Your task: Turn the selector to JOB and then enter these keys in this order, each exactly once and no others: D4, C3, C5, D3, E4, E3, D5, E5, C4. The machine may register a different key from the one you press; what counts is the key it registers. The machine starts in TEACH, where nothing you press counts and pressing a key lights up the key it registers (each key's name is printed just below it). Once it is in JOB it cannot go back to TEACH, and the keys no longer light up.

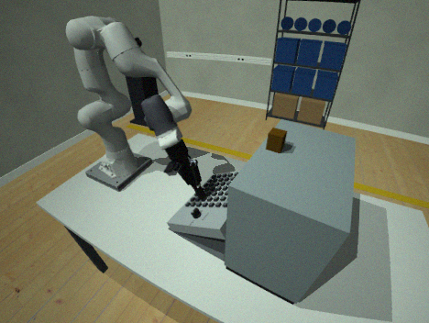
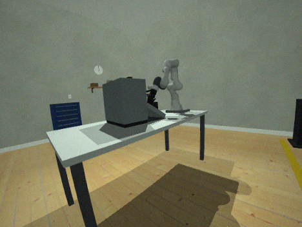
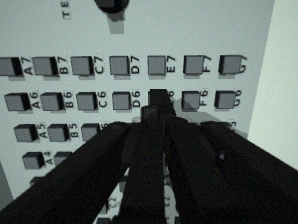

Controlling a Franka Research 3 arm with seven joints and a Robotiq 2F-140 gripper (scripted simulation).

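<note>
The key is 9 cm ahead of my hand and 6 cm to the left of it. Also, from my hand: selector knob: 10 cm to the right, 4 cm ahead, 1 cm below.
</note>
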